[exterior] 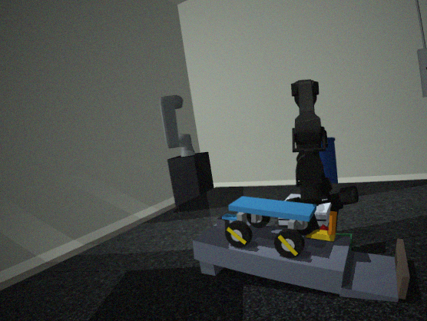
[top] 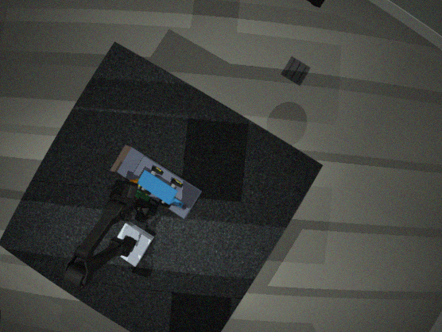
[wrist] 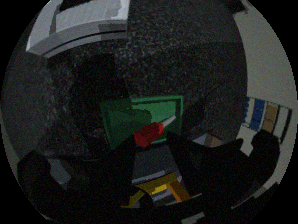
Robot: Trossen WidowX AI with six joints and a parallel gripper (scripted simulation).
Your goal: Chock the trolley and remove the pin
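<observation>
My gripper tip is now 1 cm to the right of the red-headed stop pin and 1 cm above it. Round my gripper tip: green tray: 5 cm below, 1 cm behind; yellow chock: 8 cm ahead, 4 cm above; grey ramp: 12 cm to the right, 11 cm ahead, 1 cm above.
</observation>
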